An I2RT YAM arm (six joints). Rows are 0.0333 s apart.
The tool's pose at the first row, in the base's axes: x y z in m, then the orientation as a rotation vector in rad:
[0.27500 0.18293 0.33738 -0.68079 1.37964 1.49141]
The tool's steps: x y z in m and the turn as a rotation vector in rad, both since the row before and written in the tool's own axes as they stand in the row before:
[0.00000 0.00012 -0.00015 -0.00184 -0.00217 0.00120]
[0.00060 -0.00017 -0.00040 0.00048 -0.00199 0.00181]
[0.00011 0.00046 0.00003 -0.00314 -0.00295 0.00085]
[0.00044 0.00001 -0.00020 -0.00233 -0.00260 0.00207]
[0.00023 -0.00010 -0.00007 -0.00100 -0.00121 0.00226]
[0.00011 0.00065 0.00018 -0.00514 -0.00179 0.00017]
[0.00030 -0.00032 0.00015 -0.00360 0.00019 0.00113]
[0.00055 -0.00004 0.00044 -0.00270 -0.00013 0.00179]
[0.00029 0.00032 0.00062 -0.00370 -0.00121 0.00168]
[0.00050 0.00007 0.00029 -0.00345 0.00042 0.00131]
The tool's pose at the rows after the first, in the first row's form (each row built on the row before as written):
[0.27486 0.18280 0.33740 -0.67942 1.37741 1.49412]
[0.27470 0.18256 0.33672 -0.67638 1.37717 1.49547]
[0.27425 0.18266 0.33683 -0.67538 1.37330 1.49903]
[0.27403 0.18259 0.33640 -0.67344 1.37087 1.50287]
[0.27402 0.18258 0.33614 -0.67171 1.37047 1.50561]
[0.27343 0.18284 0.33636 -0.67332 1.36576 1.51000]
[0.27363 0.18304 0.33599 -0.67506 1.36407 1.51365]
[0.27353 0.18361 0.33559 -0.67558 1.36309 1.51718]
[0.27324 0.18431 0.33561 -0.67588 1.36056 1.52155]
[0.27303 0.18473 0.33527 -0.67761 1.35922 1.52519]

